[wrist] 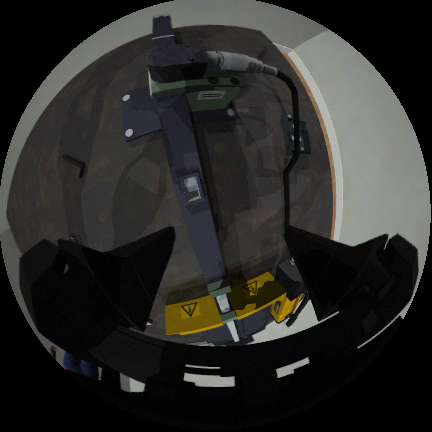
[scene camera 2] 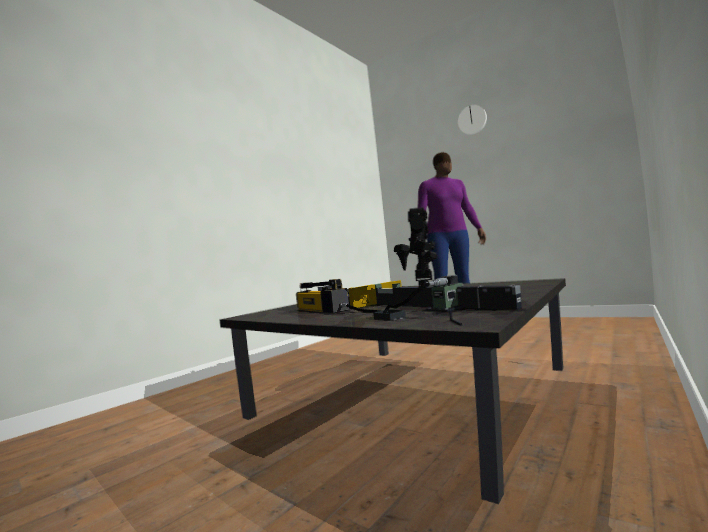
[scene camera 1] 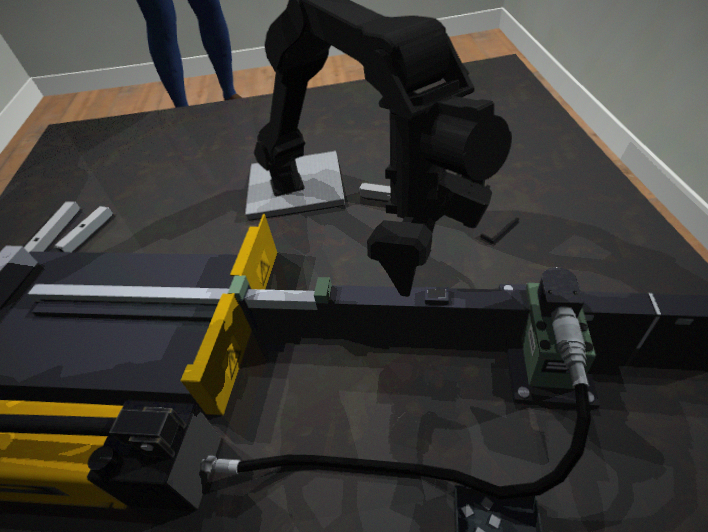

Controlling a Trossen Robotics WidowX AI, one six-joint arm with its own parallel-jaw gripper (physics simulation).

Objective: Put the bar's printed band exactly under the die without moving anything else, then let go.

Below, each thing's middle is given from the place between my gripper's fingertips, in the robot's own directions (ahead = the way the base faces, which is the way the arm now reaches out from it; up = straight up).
The black cable (scene camera 1: 476, 498) lies 210 mm ahead of my hand, 90 mm to the right of it and 90 mm below it. Round my hand: yellow-black box (scene camera 1: 148, 454): 460 mm to the right, 70 mm below, 30 mm ahead.
